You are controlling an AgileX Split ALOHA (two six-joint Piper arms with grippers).
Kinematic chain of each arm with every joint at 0, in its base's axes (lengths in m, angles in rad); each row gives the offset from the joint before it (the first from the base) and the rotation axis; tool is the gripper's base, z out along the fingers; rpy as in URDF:
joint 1: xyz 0 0 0.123 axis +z
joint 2: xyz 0 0 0 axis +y
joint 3: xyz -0.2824 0 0.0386 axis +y
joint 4: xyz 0.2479 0 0.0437 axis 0.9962 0 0.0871
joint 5: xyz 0 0 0 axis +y
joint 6: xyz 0.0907 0 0.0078 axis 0.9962 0 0.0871
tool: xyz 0 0 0 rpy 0 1.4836 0
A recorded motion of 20 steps. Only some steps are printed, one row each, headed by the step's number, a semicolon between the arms.
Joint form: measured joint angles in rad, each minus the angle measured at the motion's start. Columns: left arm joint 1, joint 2, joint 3, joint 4, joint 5, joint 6; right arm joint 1, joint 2, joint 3, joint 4, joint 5, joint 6.
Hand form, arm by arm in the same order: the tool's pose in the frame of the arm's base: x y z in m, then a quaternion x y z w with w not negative. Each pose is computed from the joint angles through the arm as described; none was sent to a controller.
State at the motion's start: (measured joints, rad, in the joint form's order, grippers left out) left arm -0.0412 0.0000 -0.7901 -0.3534 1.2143 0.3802; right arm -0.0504 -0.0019 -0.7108 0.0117 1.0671 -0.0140
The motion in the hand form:
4: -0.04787 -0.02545 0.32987 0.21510 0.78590 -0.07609 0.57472; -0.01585 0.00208 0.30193 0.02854 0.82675 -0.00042 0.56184
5: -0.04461 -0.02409 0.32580 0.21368 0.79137 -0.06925 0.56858; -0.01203 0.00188 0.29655 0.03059 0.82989 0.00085 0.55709
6: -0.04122 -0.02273 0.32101 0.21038 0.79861 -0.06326 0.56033; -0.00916 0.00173 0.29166 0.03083 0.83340 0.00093 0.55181
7: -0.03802 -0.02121 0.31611 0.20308 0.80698 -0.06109 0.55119; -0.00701 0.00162 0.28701 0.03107 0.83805 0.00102 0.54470
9: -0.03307 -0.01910 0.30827 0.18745 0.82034 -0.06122 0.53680; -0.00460 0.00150 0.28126 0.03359 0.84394 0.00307 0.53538
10: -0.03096 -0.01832 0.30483 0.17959 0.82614 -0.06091 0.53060; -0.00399 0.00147 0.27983 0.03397 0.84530 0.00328 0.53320
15: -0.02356 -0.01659 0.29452 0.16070 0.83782 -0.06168 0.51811; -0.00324 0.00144 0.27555 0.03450 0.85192 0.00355 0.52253
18: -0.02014 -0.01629 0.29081 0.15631 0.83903 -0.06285 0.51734; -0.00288 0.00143 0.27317 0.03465 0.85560 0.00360 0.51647
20: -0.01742 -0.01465 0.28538 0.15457 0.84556 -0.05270 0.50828; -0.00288 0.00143 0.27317 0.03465 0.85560 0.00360 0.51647
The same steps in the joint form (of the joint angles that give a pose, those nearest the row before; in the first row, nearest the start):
4: -0.0213 -0.0002 0.0577 0.0114 -0.0214 0.0000; 0.0000 0.0019 0.1220 0.0045 -0.0135 0.0342
5: -0.0235 -0.0002 0.0744 0.0294 -0.0242 0.0000; 0.0000 0.0023 0.1462 0.0045 -0.0265 0.0385
6: -0.0248 -0.0002 0.0928 0.0484 -0.0242 -0.0049; 0.0000 0.0019 0.1664 0.0045 -0.0337 0.0385
7: -0.0286 -0.0002 0.1111 0.0681 -0.0233 -0.0226; 0.0000 0.0019 0.1833 0.0045 -0.0336 0.0385
9: -0.0340 -0.0002 0.1408 0.0961 -0.0233 -0.0603; 0.0009 0.0019 0.2036 0.0045 -0.0317 0.0447
10: -0.0341 -0.0002 0.1538 0.1075 -0.0233 -0.0770; 0.0009 0.0019 0.2087 0.0045 -0.0317 0.0454
15: -0.0379 -0.0002 0.1985 0.1324 -0.0427 -0.1163; 0.0010 0.0019 0.2200 0.0045 -0.0179 0.0461
18: -0.0412 -0.0002 0.2181 0.1368 -0.0615 -0.1248; 0.0009 0.0019 0.2262 0.0045 -0.0099 0.0460
20: -0.0412 -0.0002 0.2371 0.1597 -0.0601 -0.1261; 0.0009 0.0019 0.2262 0.0045 -0.0099 0.0460

